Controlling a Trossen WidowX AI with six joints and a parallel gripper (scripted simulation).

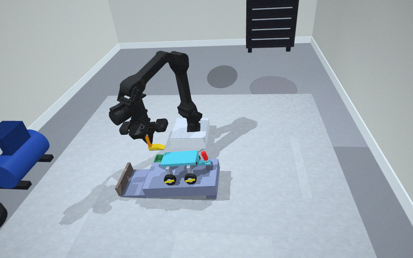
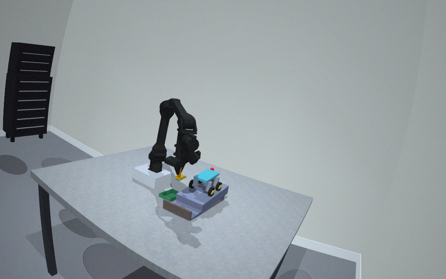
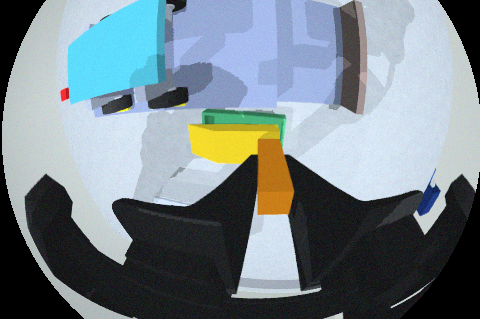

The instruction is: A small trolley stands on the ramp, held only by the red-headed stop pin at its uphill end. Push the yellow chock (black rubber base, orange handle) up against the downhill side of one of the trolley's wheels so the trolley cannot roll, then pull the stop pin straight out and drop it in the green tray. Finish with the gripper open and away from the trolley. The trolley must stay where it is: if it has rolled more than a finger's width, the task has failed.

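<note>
My gripper tip is now 90 mm short of the red-headed stop pin, 230 mm to the right of it and 30 mm above it. The rest, counted from my gripper tip: green tray 40 mm behind, 50 mm to the left, 160 mm below; trolley 100 mm ahead, 140 mm to the left, 50 mm below; yellow chock 20 mm to the left, 10 mm below.
</note>
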